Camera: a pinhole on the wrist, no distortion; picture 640 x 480 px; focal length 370.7 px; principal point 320.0 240.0 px. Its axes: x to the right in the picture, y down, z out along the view. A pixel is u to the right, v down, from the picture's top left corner.
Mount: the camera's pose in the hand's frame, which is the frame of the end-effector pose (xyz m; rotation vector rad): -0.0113 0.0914 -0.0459 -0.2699 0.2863 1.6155
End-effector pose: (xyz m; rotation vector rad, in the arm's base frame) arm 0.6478 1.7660 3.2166 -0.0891 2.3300 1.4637
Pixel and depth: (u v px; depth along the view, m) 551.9 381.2 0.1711
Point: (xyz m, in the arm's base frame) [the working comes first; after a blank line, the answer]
In the camera's frame: 0.1070 0.0652 0.1711

0.6847 1.9353 3.4265
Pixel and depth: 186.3 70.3 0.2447
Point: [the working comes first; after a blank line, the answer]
In the camera's frame: -0.0883 -0.1120 0.2447

0.5856 2.0130 3.1835
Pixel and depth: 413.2 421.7 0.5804
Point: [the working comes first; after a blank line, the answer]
In the camera's frame: 0.1459 0.2845 0.5804

0.9556 2.3068 3.5021
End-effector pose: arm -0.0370 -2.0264 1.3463 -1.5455 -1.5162 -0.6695
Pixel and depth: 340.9 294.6 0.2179
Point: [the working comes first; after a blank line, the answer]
In the camera's frame: 0.0123 0.0321 0.2179

0.1009 -1.9015 1.1967
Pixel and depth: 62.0 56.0 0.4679
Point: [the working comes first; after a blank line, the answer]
In the camera's frame: -0.3256 -0.2322 0.4679

-0.1371 -1.4801 1.3083
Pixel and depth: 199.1 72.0 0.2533
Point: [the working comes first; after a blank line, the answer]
In the camera's frame: -0.0826 -0.1148 0.2533

0.0417 -1.7750 1.3078
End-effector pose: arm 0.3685 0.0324 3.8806 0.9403 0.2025 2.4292
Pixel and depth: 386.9 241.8 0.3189
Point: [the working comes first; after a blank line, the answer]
In the camera's frame: 0.0576 0.0015 0.3189

0.4274 -0.2047 4.1261
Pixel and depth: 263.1 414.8 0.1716
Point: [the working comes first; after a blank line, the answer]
In the camera's frame: -0.0263 0.0809 0.1716

0.4578 -0.1238 3.9601
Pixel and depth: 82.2 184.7 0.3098
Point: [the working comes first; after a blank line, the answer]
In the camera's frame: -0.1987 -0.0462 0.3098

0.5400 0.0297 4.1462
